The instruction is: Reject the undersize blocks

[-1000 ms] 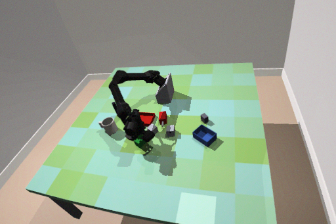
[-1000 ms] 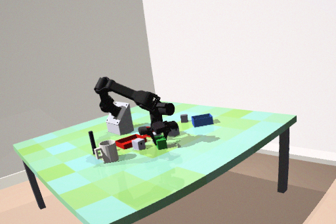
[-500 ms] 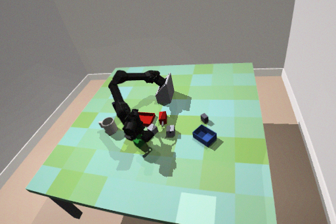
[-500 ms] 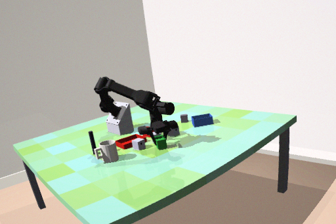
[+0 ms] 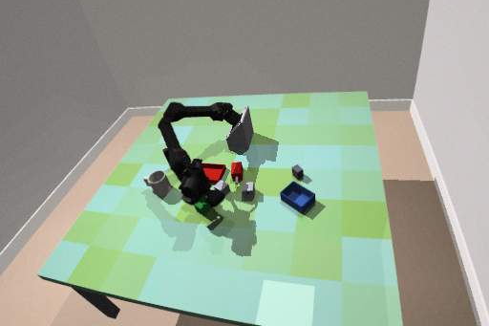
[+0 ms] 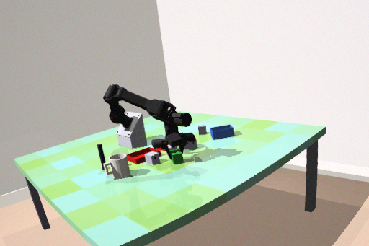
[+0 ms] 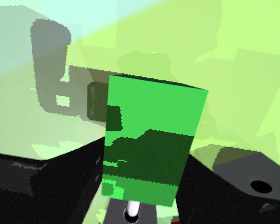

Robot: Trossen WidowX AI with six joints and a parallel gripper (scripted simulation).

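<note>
The green GO gauge is 2 cm above my gripper tip and 1 cm behind it. Round my gripper tip: steel block (15 cm to the left, 8 cm behind, 1 cm above); mug (27 cm to the right, 6 cm behind, 3 cm above); red reject tray (17 cm behind, 7 cm to the right).
</note>
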